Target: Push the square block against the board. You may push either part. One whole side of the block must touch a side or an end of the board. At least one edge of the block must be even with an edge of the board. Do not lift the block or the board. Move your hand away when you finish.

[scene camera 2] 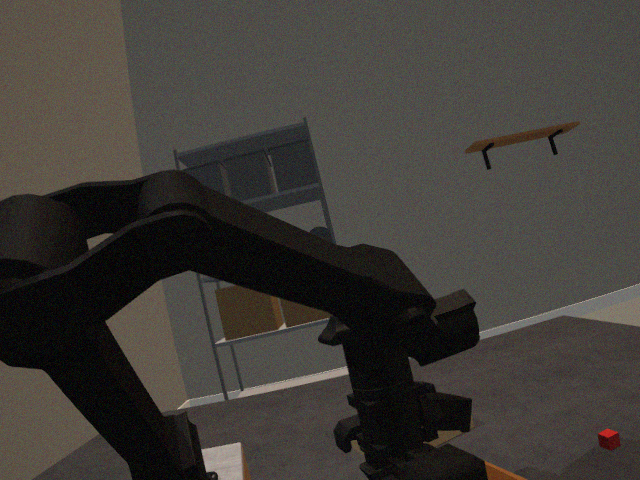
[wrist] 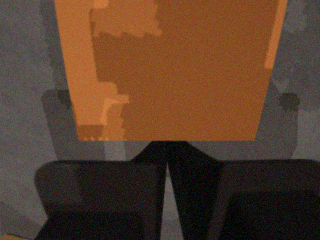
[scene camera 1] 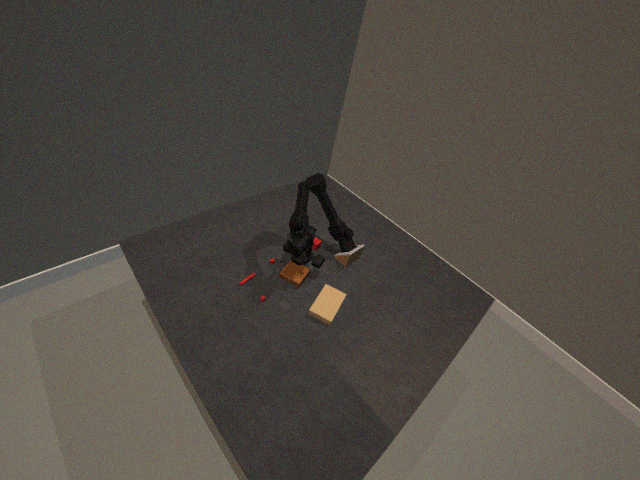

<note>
The pictures show: the gripper, a square block and a board.
</note>
